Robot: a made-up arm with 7 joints. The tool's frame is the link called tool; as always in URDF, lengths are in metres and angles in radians. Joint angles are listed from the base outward. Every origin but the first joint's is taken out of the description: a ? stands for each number. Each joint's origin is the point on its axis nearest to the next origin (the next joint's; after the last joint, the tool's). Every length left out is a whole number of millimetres.
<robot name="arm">
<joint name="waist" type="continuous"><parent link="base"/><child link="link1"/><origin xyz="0.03 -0.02 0.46"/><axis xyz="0 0 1"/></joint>
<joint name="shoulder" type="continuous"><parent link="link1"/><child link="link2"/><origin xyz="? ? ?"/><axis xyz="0 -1 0"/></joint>
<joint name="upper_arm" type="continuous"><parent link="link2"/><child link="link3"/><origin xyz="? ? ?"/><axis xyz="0 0 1"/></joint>
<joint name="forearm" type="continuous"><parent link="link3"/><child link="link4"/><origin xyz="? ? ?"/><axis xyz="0 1 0"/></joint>
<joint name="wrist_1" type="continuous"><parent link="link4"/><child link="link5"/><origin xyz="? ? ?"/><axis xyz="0 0 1"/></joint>
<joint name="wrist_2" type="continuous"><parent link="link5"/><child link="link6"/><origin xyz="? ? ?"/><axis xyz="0 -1 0"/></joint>
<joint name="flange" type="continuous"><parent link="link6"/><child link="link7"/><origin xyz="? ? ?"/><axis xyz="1 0 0"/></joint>
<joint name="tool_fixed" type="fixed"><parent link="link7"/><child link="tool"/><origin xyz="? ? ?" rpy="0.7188 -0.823 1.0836"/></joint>
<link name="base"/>
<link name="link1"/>
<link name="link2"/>
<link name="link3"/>
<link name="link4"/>
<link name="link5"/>
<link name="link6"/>
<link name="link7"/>
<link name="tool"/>
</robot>
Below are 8 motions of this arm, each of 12 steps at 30 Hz.
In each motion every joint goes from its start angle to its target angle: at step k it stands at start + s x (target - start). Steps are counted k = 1, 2, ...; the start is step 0. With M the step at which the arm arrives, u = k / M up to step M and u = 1 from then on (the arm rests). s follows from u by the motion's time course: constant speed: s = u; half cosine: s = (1 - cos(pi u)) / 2; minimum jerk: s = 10 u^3 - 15 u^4 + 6 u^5.
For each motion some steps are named. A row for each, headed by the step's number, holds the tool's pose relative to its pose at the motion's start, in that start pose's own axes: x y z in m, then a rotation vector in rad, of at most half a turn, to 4 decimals.
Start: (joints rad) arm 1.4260 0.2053 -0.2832 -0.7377 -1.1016 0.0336 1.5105
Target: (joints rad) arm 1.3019 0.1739 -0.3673 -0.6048 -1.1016 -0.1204 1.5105
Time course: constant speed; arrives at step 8
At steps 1, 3, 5, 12:
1: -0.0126 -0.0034 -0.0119 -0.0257 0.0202 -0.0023
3: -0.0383 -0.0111 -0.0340 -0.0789 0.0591 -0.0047
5: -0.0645 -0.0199 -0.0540 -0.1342 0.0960 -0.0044
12: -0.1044 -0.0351 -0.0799 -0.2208 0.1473 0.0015

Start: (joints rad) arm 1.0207 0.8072 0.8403 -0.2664 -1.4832 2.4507 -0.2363
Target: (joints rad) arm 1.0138 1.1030 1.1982 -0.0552 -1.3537 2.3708 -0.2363
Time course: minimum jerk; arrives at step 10
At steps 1, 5, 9, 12:
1: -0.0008 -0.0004 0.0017 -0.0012 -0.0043 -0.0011
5: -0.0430 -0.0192 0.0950 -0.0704 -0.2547 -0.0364
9: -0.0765 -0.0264 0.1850 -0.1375 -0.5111 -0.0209
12: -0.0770 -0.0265 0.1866 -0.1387 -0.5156 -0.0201

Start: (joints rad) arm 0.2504 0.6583 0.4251 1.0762 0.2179 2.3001 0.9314
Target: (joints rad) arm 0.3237 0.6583 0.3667 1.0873 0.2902 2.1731 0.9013
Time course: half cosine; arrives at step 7
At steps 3, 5, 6, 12:
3: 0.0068 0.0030 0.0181 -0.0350 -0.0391 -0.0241
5: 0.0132 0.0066 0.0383 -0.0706 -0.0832 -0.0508
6: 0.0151 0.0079 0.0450 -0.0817 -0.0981 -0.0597
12: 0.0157 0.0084 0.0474 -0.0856 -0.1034 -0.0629

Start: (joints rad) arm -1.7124 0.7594 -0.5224 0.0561 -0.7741 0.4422 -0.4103
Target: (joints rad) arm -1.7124 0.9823 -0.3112 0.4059 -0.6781 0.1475 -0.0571
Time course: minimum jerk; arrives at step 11
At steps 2, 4, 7, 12:
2: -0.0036 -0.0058 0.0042 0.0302 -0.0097 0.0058
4: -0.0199 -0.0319 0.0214 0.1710 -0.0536 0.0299
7: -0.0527 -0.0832 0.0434 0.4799 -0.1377 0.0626
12: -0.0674 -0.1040 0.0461 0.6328 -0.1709 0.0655

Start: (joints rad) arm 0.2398 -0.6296 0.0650 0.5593 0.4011 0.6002 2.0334
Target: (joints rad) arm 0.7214 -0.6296 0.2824 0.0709 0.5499 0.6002 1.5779
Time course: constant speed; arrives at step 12
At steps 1, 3, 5, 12:
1: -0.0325 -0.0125 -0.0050 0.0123 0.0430 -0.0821
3: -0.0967 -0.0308 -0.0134 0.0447 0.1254 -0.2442
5: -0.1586 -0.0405 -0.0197 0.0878 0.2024 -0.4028
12: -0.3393 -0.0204 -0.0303 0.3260 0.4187 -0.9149

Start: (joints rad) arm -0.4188 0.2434 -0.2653 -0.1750 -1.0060 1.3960 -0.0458
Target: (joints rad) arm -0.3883 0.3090 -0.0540 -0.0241 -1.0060 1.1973 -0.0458
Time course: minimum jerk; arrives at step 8
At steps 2, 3, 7, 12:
2: -0.0069 -0.0088 0.0056 0.0331 -0.0182 -0.0118
3: -0.0183 -0.0232 0.0140 0.0884 -0.0475 -0.0298
7: -0.0628 -0.0787 0.0388 0.3206 -0.1541 -0.0834
12: -0.0637 -0.0799 0.0392 0.3259 -0.1562 -0.0843

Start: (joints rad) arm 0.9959 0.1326 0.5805 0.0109 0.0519 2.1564 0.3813
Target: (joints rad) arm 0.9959 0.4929 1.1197 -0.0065 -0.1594 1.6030 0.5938
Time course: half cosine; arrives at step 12
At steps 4, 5, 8, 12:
4: 0.0761 -0.0161 0.0019 0.0740 -0.1476 -0.0085
5: 0.1119 -0.0218 0.0026 0.1150 -0.2174 -0.0134
8: 0.2201 -0.0322 0.0026 0.2656 -0.4276 -0.0349
12: 0.2874 -0.0337 -0.0003 0.3816 -0.5557 -0.0567

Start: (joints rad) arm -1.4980 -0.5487 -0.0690 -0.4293 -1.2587 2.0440 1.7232
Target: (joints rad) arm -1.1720 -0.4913 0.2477 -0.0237 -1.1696 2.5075 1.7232
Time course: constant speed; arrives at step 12
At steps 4, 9, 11, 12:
4: 0.0064 0.0214 0.0376 0.1449 -0.1788 0.1513
9: -0.0030 0.0458 0.0751 0.3243 -0.3886 0.3897
11: -0.0113 0.0536 0.0862 0.3932 -0.4675 0.4994
12: -0.0162 0.0569 0.0908 0.4266 -0.5058 0.5571

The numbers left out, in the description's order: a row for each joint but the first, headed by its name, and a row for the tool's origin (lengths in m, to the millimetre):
shoulder: -0.01 -0.07 0
upper_arm: -0.01 0 0.54
forearm: 0 0.1 0
wrist_1: -0.05 0 0.34
wrist_2: -0.03 -0.12 0
flange: 0.03 0 0.15
tool: 0 0.02 -0.01

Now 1 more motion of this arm.
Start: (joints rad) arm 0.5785 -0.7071 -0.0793 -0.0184 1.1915 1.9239 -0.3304
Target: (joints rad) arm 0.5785 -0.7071 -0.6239 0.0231 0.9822 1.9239 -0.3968
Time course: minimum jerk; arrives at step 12
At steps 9, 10, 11, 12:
9: 0.0544 0.0022 -0.0433 -0.1141 0.7202 -0.0828
10: 0.0571 0.0020 -0.0481 -0.1235 0.7748 -0.0886
11: 0.0583 0.0019 -0.0504 -0.1277 0.7992 -0.0912
12: 0.0585 0.0019 -0.0507 -0.1284 0.8032 -0.0916

